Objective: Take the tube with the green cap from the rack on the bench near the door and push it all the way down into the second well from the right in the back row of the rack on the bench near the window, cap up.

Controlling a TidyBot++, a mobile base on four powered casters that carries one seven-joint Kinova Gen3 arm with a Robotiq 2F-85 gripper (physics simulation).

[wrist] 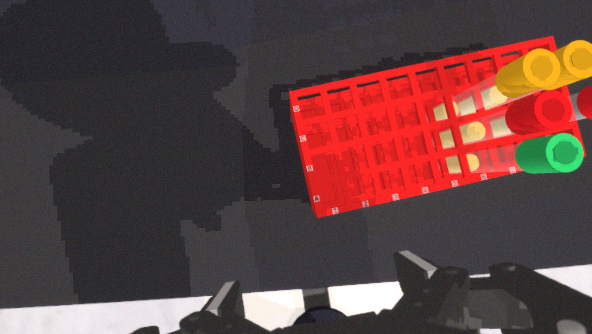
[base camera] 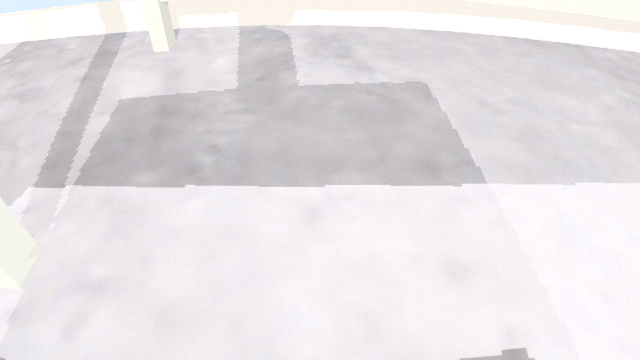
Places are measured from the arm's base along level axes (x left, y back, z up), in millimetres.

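Where they show: gripper, between the fingertips: [wrist: 319, 284].
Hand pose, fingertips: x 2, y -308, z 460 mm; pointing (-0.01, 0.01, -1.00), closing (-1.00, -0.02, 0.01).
After its pixels a point has its place.
In the wrist view a red rack [wrist: 351, 145] @(y -384, x -36, z 422 mm) stands on a dark bench top, right of centre, tilted in the picture. A tube with a green cap [wrist: 565, 153] @(y -358, x -124, z 485 mm) stands in its lettered row A, near the right end, leaning outward in the view. My gripper [wrist: 319, 284] @(y -308, x 2, z 460 mm) is open, with nothing between its fingers, at the bottom of the wrist view. It is above and to the near side of the rack, left of the green cap. Which bench this is cannot be told. No second rack shows in either view.
Two yellow caps [wrist: 541, 69] @(y -400, x -121, z 485 mm) [wrist: 579, 59] @(y -403, x -141, z 485 mm) and two red caps [wrist: 553, 109] @(y -380, x -122, z 485 mm) [wrist: 587, 102] @(y -383, x -156, z 471 mm) stand close beyond the green one. The dark bench top [wrist: 450, 225] @(y -304, x -125, z 365 mm) ends at a near edge. In the base camera view, pale legs [base camera: 161, 30] @(y -967, x 288, z -342 mm) [base camera: 15, 250] @(y -355, x 332, z -357 mm) stand on the floor [base camera: 310, 260] @(y -352, x -13, z -397 mm).
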